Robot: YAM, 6 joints.
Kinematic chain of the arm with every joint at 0, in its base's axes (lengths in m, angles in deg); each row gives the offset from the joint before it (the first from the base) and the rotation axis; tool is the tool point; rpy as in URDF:
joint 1: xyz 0 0 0.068 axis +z
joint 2: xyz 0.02 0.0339 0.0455 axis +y
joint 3: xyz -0.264 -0.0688 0 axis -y
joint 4: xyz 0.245 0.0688 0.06 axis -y
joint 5: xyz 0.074 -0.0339 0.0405 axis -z
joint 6: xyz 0.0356 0 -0.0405 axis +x
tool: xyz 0 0 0 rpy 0 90 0
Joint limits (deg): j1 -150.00..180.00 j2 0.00..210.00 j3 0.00..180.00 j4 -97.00..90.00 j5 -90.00..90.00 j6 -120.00..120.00
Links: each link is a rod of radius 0.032 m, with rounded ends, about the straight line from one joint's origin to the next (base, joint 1, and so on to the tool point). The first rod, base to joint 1, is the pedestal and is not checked.
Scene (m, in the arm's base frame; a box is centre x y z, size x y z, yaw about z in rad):
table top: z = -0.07
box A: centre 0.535 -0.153 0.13 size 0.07 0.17 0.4 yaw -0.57
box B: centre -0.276 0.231 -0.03 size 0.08 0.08 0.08 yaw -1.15
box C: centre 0.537 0.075 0 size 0.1 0.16 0.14 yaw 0.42
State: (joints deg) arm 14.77 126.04 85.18 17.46 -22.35 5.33
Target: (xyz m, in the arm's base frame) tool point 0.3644 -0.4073 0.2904
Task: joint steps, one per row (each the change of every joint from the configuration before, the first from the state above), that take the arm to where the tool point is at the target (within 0.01 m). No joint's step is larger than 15 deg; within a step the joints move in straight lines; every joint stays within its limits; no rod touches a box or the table.
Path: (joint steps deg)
1: -13.29 -8.93 11.58 5.14 -10.68 1.07
2: -13.29 -8.93 11.57 5.15 -10.69 1.07
3: -13.29 -8.93 11.58 5.14 -10.68 1.07
4: -13.29 -8.93 11.58 5.15 -10.69 1.07
5: -2.71 9.80 -5.66 -3.88 12.11 -1.07
6: -2.72 9.80 -5.66 -3.87 12.11 -1.07
7: -2.72 9.79 -5.66 -3.88 12.11 -1.07
8: -2.71 9.80 -5.66 -3.87 12.11 -1.07

